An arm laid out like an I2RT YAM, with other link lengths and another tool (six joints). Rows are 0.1 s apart.
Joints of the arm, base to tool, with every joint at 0 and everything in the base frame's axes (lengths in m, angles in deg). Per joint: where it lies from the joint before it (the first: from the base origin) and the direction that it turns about. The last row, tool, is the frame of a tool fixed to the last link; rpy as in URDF.
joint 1: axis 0 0 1 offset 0 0 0.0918
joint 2: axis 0 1 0 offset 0.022 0.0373 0.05
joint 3: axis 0 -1 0 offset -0.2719 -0.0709 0
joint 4: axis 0 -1 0 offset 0.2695 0.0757 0.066
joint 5: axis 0 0 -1 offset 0.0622 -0.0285 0.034
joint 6: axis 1 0 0 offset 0.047 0 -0.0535
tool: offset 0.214 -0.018 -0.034 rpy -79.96 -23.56 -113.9
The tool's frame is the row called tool.
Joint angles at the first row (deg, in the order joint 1, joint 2, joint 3, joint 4, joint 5, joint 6):
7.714, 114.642, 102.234, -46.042, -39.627, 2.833
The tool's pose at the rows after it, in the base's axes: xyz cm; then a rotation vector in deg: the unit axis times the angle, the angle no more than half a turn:
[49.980, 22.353, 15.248, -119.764, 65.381, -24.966]
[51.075, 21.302, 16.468, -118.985, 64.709, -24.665]
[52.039, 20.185, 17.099, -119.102, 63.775, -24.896]
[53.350, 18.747, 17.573, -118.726, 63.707, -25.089]
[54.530, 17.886, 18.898, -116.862, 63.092, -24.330]
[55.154, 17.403, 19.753, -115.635, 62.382, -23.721]
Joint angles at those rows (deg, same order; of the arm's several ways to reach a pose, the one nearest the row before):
5.547, 116.594, 107.615, -48.516, -41.613, 1.576
3.642, 119.361, 113.597, -52.569, -43.538, -0.437
2.094, 122.458, 119.582, -56.787, -44.579, -3.050
0.194, 126.450, 126.681, -61.052, -45.671, -5.109
-1.643, 130.851, 135.293, -65.587, -48.408, -6.368
-2.769, 134.181, 141.766, -69.077, -50.379, -7.388

